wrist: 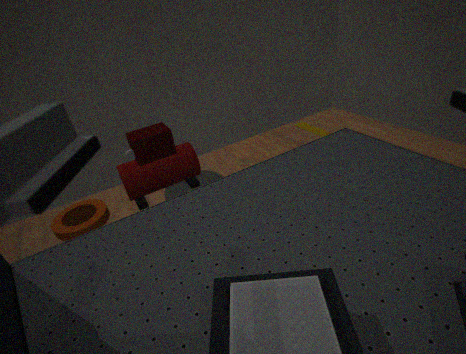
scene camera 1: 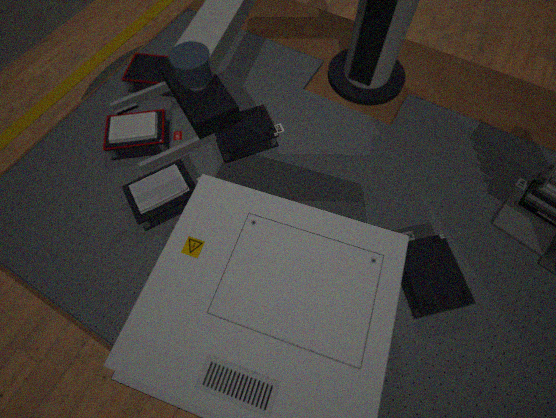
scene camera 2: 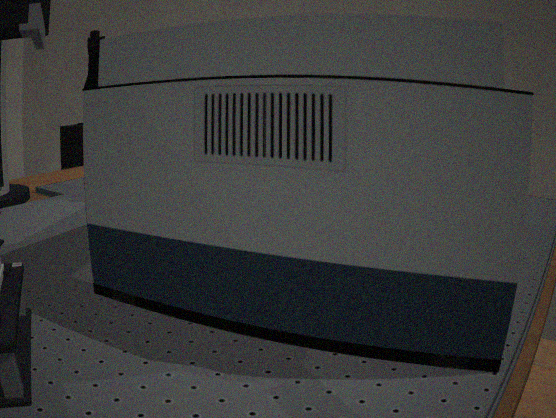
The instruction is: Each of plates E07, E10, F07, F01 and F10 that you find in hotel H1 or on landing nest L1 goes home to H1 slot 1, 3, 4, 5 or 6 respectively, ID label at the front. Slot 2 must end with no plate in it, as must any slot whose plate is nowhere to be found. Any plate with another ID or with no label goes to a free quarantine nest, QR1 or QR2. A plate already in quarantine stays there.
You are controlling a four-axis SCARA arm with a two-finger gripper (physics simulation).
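Places are measured from the arm's base along level axes (x left, y up, z ahead), in millimetres.
Pixels of known places: gripper, fingertip midpoint: point(wrist: 265, 101) point(scene camera 1: 126, 136); arm's base, origin of the base link: point(scene camera 1: 365, 77).
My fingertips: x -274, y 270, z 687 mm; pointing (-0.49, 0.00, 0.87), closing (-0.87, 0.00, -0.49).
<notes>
For each thing: its top centre in the pictures, then the offset to it from my fingertips. "*": a spot on its surface instead.
- red-rimmed quarantine nest, surface spot: point(scene camera 1: 161, 127) * dx -128, dy -208, dz -153 mm
- red-rimmed nest, middle of its top: point(scene camera 1: 152, 67) dx -299, dy -203, dz -322 mm
- dark flat-topped unit, middle of its top: point(scene camera 1: 435, 271) dx +659, dy -201, dz -134 mm
- large white instrument, middle of its top: point(scene camera 2: 344, 40) point(scene camera 1: 268, 295) dx +390, dy -11, dz +118 mm
- device with cylinders, surface spot: point(scene camera 1: 542, 200) * dx +812, dy -164, dz -403 mm
My gripper point(scene camera 1: 126, 134) point(wrist: 265, 101) is open and empty. In scene camera 1 its fingers point left, raised, on either side of the red-rimmed quarantine nest point(scene camera 1: 161, 127) that holds a pale plate point(scene camera 1: 132, 127). Another red-rimmed nest point(scene camera 1: 145, 67) behind shows no plate. A pale plate point(scene camera 1: 160, 189) point(wrist: 280, 315) lies on a dark nest point(scene camera 1: 145, 220) point(wrist: 220, 310), apparently L1, near the gripper; its ID is not readable. A dark flat-topped unit point(scene camera 1: 437, 277) at the right may be hotel H1; its slots are hidden.
A large white instrument point(scene camera 1: 295, 290) point(scene camera 2: 300, 200) fills the foreground. A dark nest point(scene camera 1: 247, 132) stands beside the gripper body. The arm column point(scene camera 1: 375, 45) stands behind. A device with cylinders point(scene camera 1: 542, 200) is at the right edge. A red tank point(wrist: 160, 170) and orange ring point(wrist: 57, 230) stand at the table edge.
</notes>
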